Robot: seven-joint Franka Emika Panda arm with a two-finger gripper.
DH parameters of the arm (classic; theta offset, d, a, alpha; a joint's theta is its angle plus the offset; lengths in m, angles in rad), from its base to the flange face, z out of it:
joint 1: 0 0.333 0 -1.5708
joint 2: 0 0 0 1.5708
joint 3: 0 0.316 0.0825 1.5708
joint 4: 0 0 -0.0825 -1.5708
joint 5: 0 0.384 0 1.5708
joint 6: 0 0 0.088 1.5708
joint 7: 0 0.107 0 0
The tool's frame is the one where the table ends.
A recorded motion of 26 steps. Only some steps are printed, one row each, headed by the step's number.
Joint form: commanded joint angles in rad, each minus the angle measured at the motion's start. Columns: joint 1, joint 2, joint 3, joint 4, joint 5, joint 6, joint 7.
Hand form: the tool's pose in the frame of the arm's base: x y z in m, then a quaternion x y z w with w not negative. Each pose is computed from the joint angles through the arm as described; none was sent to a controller.
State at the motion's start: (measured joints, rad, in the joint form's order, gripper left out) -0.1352 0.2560 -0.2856 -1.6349 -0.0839 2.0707 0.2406
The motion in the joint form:
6: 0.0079 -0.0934 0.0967 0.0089 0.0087 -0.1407 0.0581
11: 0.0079 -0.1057 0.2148 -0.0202 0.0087 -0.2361 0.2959
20: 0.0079 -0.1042 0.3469 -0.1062 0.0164 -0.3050 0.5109
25: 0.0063 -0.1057 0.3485 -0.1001 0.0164 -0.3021 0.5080
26: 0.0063 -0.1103 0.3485 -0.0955 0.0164 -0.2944 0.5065
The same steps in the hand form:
6: 0.5967 -0.1925 0.5376 0.95323 -0.28908 0.07145 0.05174
11: 0.5999 -0.1241 0.5202 0.93584 -0.34964 0.02156 0.03864
20: 0.5916 -0.0468 0.4726 0.91879 -0.38864 -0.05026 0.04764
25: 0.5927 -0.0469 0.4765 0.91960 -0.38752 -0.04541 0.04576
26: 0.5937 -0.0469 0.4820 0.92029 -0.38706 -0.03745 0.04306

